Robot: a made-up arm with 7 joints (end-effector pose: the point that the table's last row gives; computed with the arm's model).
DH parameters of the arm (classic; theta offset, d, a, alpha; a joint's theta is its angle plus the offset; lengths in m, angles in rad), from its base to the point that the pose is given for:
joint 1: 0 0.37 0 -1.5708
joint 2: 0 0 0 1.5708
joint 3: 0 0.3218 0.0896 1.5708
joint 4: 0 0 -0.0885 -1.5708
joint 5: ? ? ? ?
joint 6: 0 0 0.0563 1.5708
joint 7: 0 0 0 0
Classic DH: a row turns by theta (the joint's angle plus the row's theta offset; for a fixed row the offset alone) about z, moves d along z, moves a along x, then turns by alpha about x.
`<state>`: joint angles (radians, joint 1 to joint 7).
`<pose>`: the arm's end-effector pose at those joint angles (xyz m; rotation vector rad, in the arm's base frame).
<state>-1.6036 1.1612 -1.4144 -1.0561 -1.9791 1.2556 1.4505</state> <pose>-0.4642 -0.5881 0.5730 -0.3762 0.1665 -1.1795</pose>
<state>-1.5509 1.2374 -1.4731 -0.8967 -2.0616 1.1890 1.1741</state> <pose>-0.3775 -0.6645 0.5766 -0.4882 0.3076 -1.2243</pose>
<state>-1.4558 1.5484 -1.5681 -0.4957 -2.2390 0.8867 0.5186</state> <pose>-0.1188 -0.7931 0.4147 -0.8947 0.3945 -1.1071</pose>
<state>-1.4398 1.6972 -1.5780 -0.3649 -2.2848 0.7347 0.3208</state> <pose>-0.0383 -0.7927 0.3036 -0.9754 0.2874 -1.0062</pose>
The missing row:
joint 5: 0 0.4118 0 1.5708
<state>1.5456 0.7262 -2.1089 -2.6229 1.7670 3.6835 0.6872</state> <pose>0.2709 -0.1516 0.5368 0.0041 2.4163 -1.9928</pose>
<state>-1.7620 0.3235 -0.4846 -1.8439 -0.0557 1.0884 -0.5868</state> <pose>-0.3565 -0.4845 0.4593 -1.3751 1.5996 0.4216</pose>
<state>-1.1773 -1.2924 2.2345 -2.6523 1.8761 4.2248 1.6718</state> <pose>0.2209 0.1882 0.2041 -0.6579 1.0854 -1.9518</pose>
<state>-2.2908 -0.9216 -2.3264 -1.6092 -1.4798 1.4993 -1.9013</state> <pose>0.0555 0.6780 0.2984 -1.0097 2.0944 -0.7990</pose>
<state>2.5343 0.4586 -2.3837 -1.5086 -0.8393 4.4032 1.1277</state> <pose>0.2462 0.2092 0.9058 -0.5067 -1.2360 -1.9630</pose>
